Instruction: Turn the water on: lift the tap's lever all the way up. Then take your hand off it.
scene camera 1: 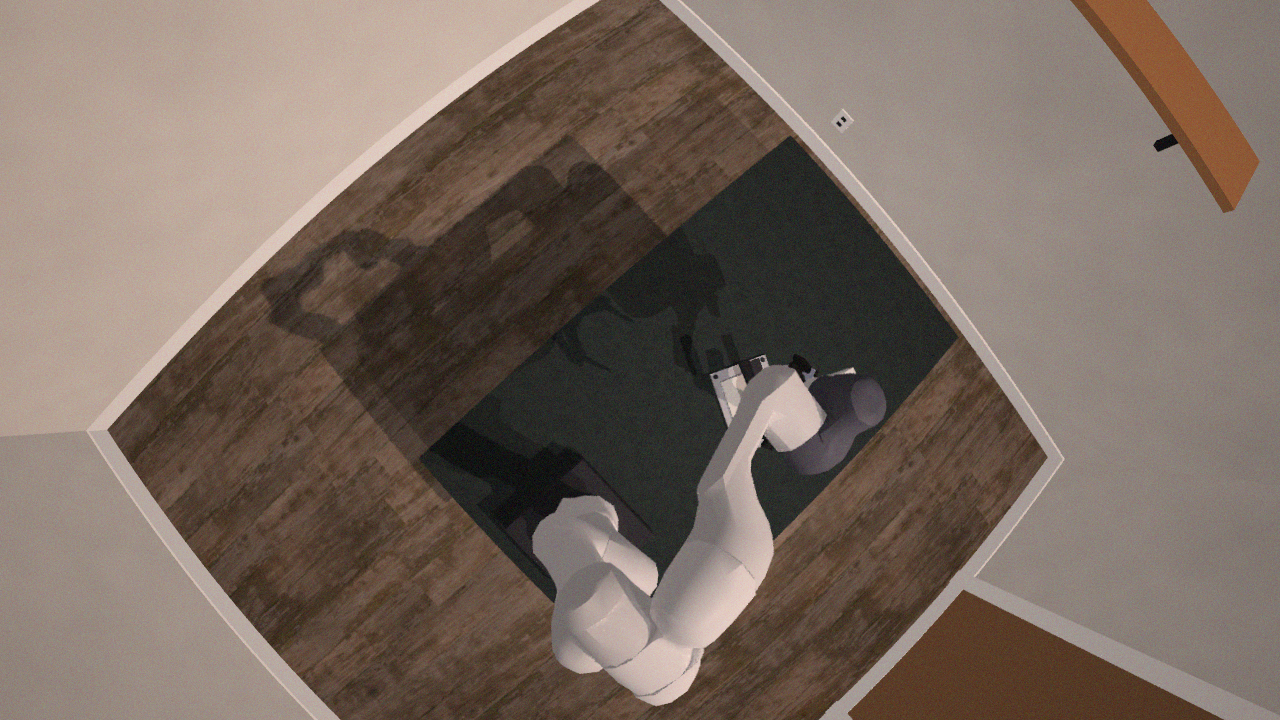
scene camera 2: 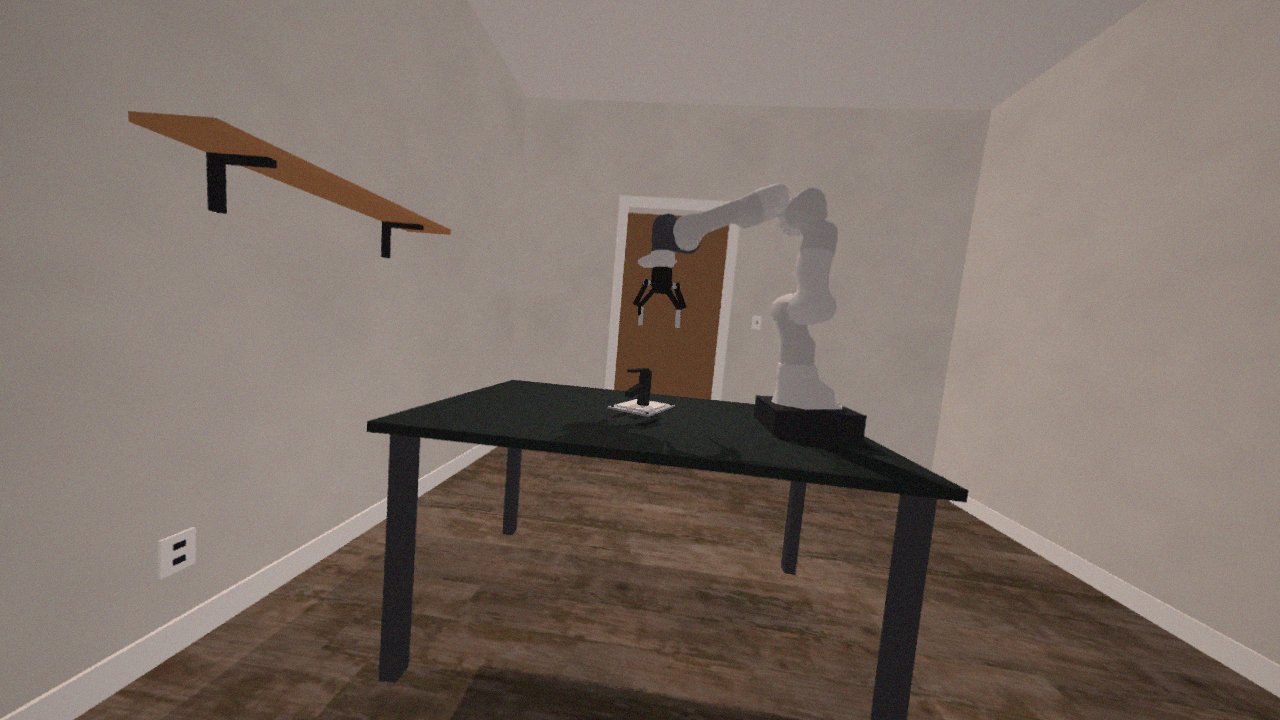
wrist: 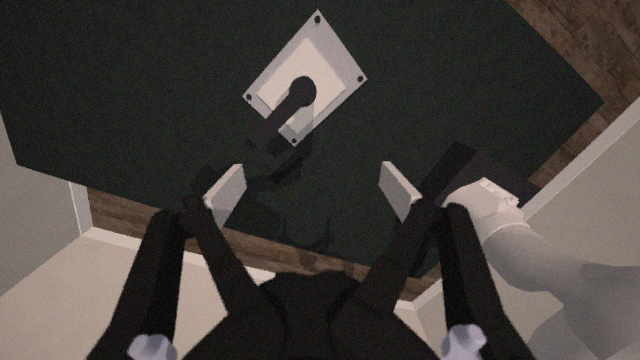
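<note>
The black tap [scene camera 2: 643, 388] [wrist: 303, 91] stands upright on a white square base plate [scene camera 1: 719, 390] [scene camera 2: 622, 408] [wrist: 318, 31]. Its lever [scene camera 2: 637, 369] is a thin bar at the top, pointing left and about level in the second scene view. In the wrist view the tap is seen from above, and a dark bar runs from its round top towards the lower left; lever and spout are hard to tell apart there. My gripper [scene camera 2: 658, 320] [wrist: 312, 174] is wide open and empty, fingers pointing down, well above the tap and touching nothing. In the first scene view the arm hides most of it.
The tap's plate rests on a dark table [scene camera 1: 805, 232] [scene camera 2: 510, 419] [wrist: 150, 90]. The arm's black base [scene camera 2: 810, 424] [wrist: 475, 167] stands at the table's right in the second scene view. A wooden shelf [scene camera 1: 1181, 98] [scene camera 2: 295, 174] is on the wall.
</note>
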